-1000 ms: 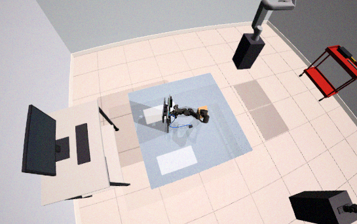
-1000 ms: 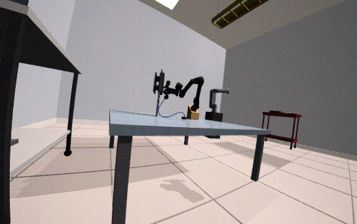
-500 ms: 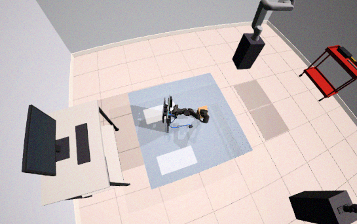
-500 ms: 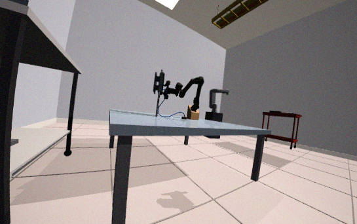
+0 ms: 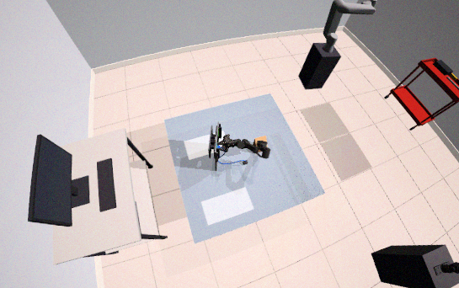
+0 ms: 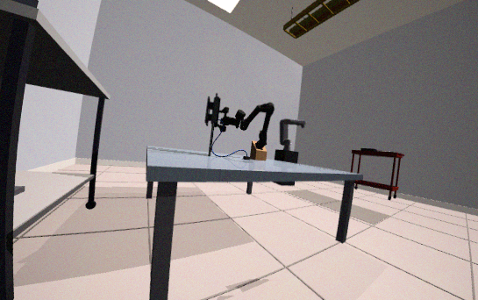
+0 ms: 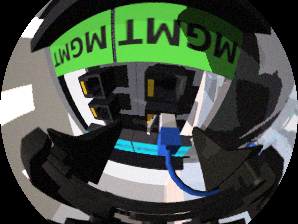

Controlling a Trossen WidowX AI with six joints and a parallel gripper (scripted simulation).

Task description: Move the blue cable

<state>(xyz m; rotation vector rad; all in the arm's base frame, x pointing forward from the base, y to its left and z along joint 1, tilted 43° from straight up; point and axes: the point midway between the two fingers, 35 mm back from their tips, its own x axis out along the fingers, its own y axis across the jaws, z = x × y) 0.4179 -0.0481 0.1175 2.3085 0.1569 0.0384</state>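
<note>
My gripper tip is now 1 cm short of the blue plug.
</note>
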